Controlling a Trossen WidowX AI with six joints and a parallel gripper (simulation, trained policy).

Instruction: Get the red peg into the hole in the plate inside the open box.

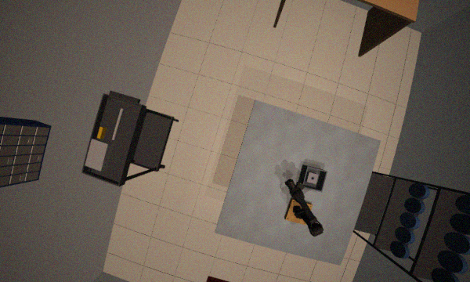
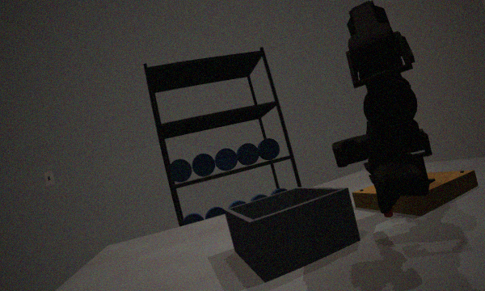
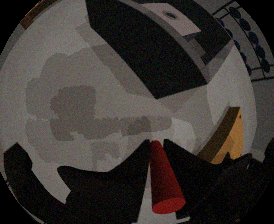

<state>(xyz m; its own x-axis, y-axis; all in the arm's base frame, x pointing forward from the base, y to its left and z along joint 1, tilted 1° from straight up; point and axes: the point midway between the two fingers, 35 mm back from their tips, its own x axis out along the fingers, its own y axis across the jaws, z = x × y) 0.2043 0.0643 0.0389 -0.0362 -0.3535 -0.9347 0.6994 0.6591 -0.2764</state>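
The plate is 150 mm to the right of my gripper tip, 100 mm ahead of it and 10 mm below it. From my gripper tip the other things lie so: red peg: 30 mm above, 10 mm to the left; dark box: 150 mm to the right, 100 mm ahead, 30 mm below.
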